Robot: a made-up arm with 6 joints. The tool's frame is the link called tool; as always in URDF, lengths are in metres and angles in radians. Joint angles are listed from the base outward.
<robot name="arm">
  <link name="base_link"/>
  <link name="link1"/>
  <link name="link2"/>
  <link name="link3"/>
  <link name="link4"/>
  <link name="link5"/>
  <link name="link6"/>
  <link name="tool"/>
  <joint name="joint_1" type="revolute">
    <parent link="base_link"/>
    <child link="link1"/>
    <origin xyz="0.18 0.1 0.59"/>
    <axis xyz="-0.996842 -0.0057 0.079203"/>
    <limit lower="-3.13" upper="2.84"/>
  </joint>
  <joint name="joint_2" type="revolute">
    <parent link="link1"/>
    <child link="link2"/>
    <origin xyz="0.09 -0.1 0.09"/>
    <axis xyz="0 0 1"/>
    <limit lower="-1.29" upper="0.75"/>
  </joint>
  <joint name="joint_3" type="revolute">
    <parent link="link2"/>
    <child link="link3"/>
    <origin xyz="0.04 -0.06 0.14"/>
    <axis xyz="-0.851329 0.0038 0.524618"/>
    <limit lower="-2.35" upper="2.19"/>
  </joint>
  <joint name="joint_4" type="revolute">
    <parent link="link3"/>
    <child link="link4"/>
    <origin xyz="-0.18 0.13 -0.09"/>
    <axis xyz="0 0 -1"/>
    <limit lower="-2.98" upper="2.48"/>
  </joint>
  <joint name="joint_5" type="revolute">
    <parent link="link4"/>
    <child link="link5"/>
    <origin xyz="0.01 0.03 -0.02"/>
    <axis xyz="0 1 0"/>
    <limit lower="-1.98" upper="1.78"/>
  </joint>
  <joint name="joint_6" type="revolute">
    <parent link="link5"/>
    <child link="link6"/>
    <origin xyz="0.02 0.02 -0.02"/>
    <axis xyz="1 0 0"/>
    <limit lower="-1" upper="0.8"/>
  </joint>
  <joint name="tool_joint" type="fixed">
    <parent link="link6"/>
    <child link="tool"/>
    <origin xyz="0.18 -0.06 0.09" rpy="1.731 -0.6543 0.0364"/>
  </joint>
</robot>
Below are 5 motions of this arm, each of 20 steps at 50 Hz.
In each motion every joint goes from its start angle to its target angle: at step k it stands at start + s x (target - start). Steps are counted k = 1, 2, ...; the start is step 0. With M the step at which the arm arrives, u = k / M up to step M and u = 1 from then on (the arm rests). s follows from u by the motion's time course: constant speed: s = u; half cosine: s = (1 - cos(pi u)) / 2; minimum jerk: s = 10 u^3 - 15 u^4 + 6 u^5.
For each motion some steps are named. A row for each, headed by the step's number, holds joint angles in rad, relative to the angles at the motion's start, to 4 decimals.
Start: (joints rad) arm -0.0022 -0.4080 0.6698 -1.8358 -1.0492 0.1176
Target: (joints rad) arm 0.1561 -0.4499 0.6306 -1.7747 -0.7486 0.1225
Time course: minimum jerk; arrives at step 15
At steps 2, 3, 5, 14, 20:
2: 0.0030 -0.0008 -0.0008 0.0012 0.0058 0.0001
3: 0.0092 -0.0024 -0.0023 0.0035 0.0174 0.0003
5: 0.0332 -0.0088 -0.0082 0.0128 0.0631 0.0010
14: 0.1579 -0.0418 -0.0391 0.0609 0.2998 0.0049
20: 0.1583 -0.0419 -0.0392 0.0611 0.3006 0.0049

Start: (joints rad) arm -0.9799 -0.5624 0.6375 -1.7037 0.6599 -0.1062
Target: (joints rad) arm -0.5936 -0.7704 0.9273 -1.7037 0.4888 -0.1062
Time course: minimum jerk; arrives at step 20
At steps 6, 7, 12, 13, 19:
6: 0.0630 -0.0339 0.0473 0.0000 -0.0279 0.0000
7: 0.0908 -0.0489 0.0682 0.0000 -0.0402 0.0000
12: 0.2637 -0.1420 0.1978 0.0000 -0.1168 0.0000
13: 0.2955 -0.1591 0.2216 0.0000 -0.1309 0.0000
19: 0.3859 -0.2078 0.2895 0.0000 -0.1709 0.0000

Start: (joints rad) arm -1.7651 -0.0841 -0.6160 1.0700 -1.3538 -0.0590
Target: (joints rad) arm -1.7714 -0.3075 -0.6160 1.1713 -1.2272 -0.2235
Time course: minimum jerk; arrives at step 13
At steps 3, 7, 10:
3: -0.0005 -0.0188 0.0000 0.0085 0.0107 -0.0139
7: -0.0036 -0.1277 0.0000 0.0579 0.0724 -0.0941
10: -0.0058 -0.2046 0.0000 0.0928 0.1159 -0.1506

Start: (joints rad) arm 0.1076 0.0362 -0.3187 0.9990 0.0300 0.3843
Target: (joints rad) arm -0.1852 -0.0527 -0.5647 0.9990 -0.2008 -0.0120
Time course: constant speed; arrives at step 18
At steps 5, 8, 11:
5: -0.0813 -0.0247 -0.0683 0.0000 -0.0641 -0.1101
8: -0.1301 -0.0395 -0.1093 0.0000 -0.1026 -0.1761
11: -0.1789 -0.0543 -0.1503 0.0000 -0.1410 -0.2422

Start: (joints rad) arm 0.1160 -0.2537 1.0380 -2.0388 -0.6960 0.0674
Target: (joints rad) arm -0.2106 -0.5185 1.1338 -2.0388 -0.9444 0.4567
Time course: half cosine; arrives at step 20
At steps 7, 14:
7: -0.0892 -0.0723 0.0262 0.0000 -0.0678 0.1063
14: -0.2593 -0.2102 0.0761 0.0000 -0.1972 0.3091

